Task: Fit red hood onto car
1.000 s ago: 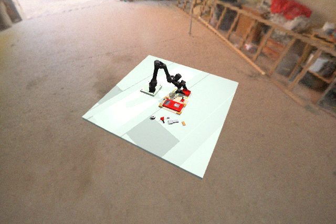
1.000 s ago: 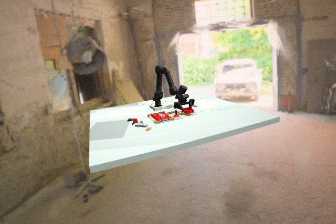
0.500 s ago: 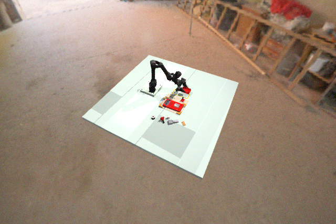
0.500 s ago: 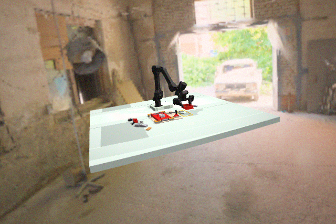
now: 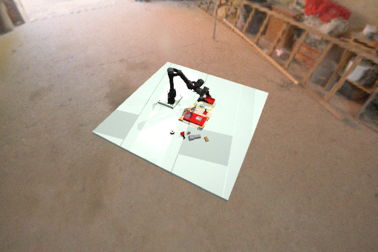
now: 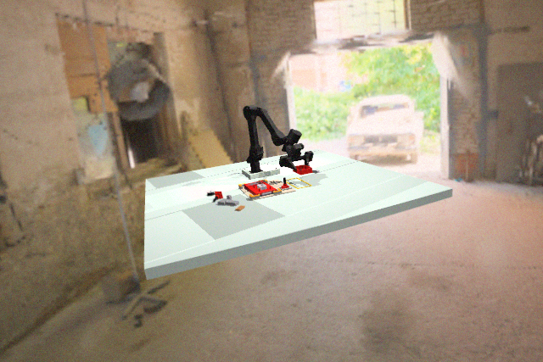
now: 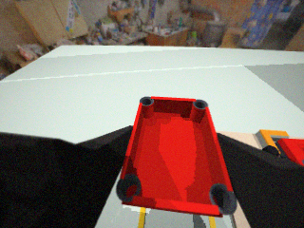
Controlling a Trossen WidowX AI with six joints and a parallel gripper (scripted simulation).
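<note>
My gripper tip is now 1 cm past the red hood and 1 cm above it. Round my gripper tip: grey bar 19 cm to the left, 17 cm behind, 8 cm below.
</note>
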